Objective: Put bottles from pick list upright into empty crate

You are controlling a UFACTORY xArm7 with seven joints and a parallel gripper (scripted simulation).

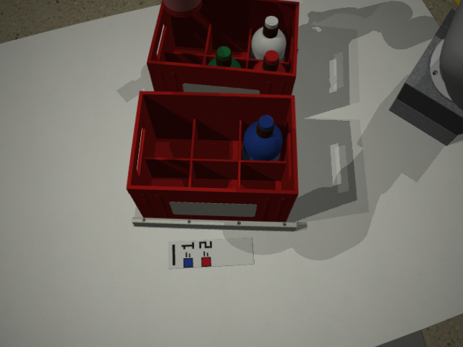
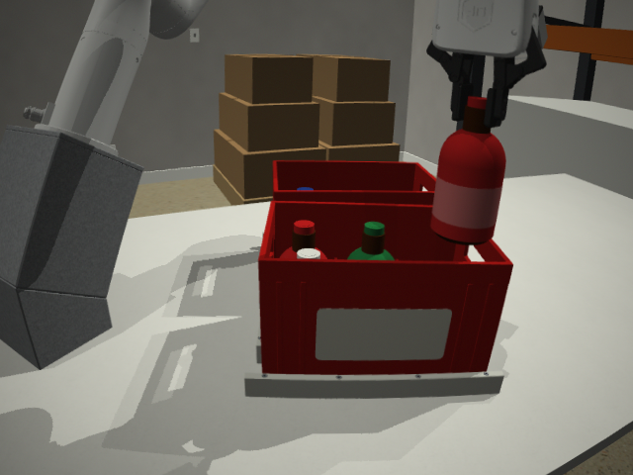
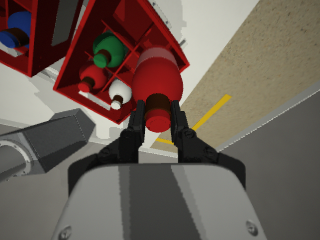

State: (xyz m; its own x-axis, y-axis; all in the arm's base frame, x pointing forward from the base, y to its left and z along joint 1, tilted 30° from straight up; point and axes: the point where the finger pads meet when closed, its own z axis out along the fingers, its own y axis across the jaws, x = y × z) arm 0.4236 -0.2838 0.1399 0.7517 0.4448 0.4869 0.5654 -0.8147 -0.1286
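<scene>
My gripper is now 70 mm above the red bottle. The rest, counted from my hand: green bottle: 70 mm behind, 100 mm to the left, 250 mm below; then white bottle: 170 mm behind, 20 mm to the left, 250 mm below; then blue bottle: 140 mm behind, 250 mm to the left, 250 mm below.
</scene>
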